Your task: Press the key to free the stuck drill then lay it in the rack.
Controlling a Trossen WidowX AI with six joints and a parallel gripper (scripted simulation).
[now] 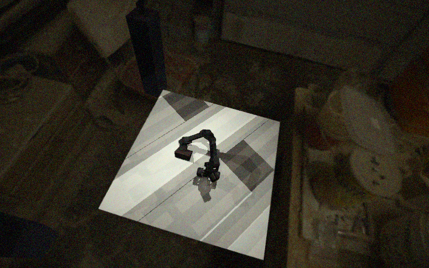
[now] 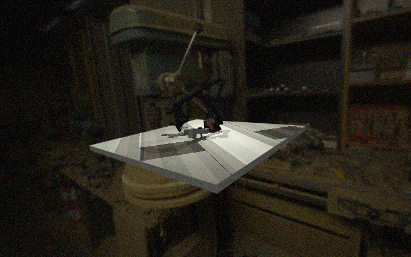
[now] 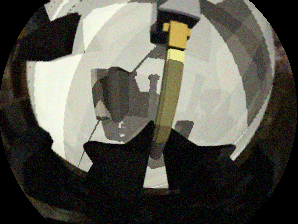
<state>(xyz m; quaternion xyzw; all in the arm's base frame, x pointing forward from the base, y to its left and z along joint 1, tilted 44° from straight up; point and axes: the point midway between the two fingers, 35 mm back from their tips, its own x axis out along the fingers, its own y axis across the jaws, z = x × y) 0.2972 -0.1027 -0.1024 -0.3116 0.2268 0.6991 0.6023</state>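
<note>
Right now my gripper tip is 4 cm to the right of the yellowish drill, 4 cm below it and 1 cm past it. The rest, counted from my gripper tip: dark grey housing block (20 cm to the left, 3 cm behind, 1 cm above).
</note>
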